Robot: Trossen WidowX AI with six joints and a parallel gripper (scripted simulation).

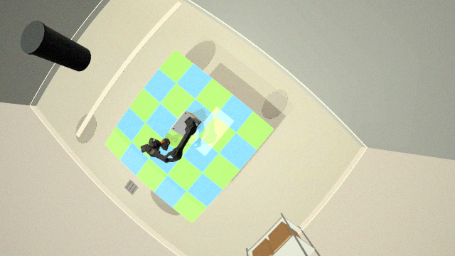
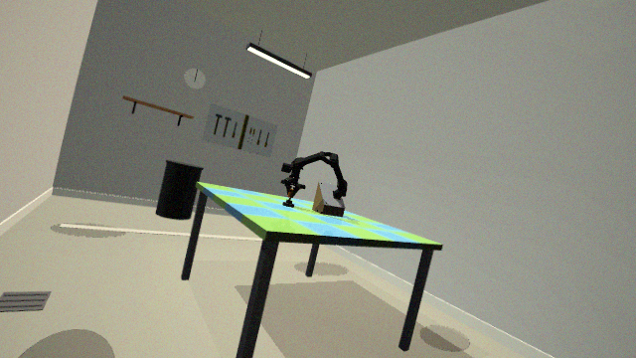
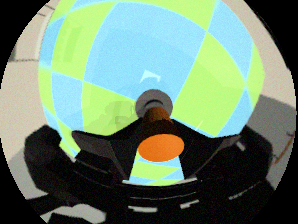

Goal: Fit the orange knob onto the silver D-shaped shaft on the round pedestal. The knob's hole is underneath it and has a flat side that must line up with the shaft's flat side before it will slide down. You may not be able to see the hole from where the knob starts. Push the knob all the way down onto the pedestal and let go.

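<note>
Now: gripper tip 30 mm below the orange knob. Also, from my gripper tip: dark pedestal: 40 mm below.
</note>
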